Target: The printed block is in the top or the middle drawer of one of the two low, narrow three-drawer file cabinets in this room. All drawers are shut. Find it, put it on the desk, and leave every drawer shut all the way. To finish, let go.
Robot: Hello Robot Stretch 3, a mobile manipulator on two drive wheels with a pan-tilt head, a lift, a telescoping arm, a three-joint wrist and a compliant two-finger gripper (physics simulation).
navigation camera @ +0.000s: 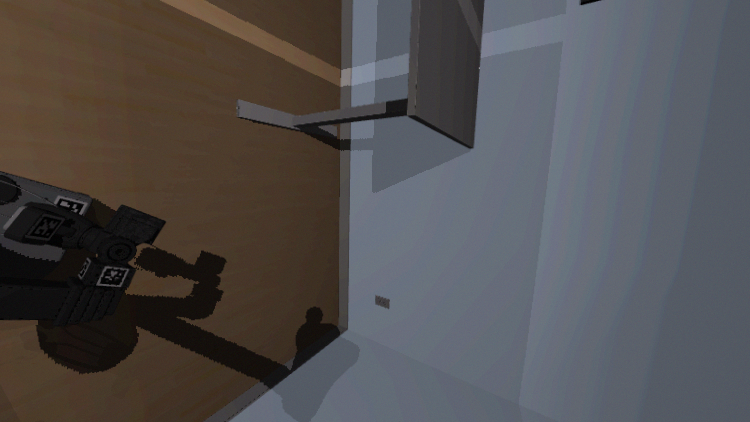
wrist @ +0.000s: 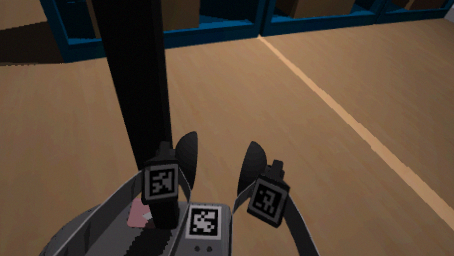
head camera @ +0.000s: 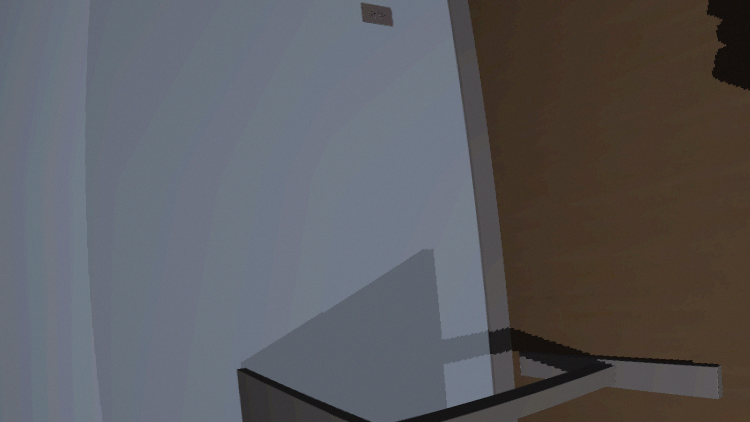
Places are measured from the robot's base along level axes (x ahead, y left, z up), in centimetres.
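Pixels of known places: gripper, fingertip midpoint: [wrist: 221,155].
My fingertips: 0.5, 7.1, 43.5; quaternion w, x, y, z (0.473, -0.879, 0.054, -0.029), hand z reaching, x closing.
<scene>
Behind a point stands the place of what it marks, as x, y, z.
The desk [head camera: 277,403] @(70.6, -90.9, 95.0) [navigation camera: 445,68] @(76.7, -63.0, 95.0) shows in part, as a thin dark top at the bottom of the head camera view and at the top of the navigation view, with a pale leg and foot on the wood floor. My gripper [wrist: 221,155] @(0.5, 7.1, 43.5) is open in the wrist view, its two dark fingertips apart with bare floor showing between them. It is far from the desk. The navigation view shows my wrist joints at the left. The printed block and the two file cabinets do not show in these views.
A blue shelf unit [wrist: 215,34] @(-0.5, 108.8, 4.3) with brown boxes [wrist: 325,6] @(60.8, 139.9, 13.5) stands at the top of the wrist view. My black mast [wrist: 140,75] @(-6.1, 11.6, 47.0) rises at left there. The wall [head camera: 236,183] @(38.6, -144.4, 89.7) [navigation camera: 445,251] @(28.4, -149.1, 82.6) carries an outlet [head camera: 376,14] @(-12.8, -168.1, 40.4) [navigation camera: 382,301] @(-12.4, -167.9, 40.3). A room corner lies at the bottom of the navigation view.
</scene>
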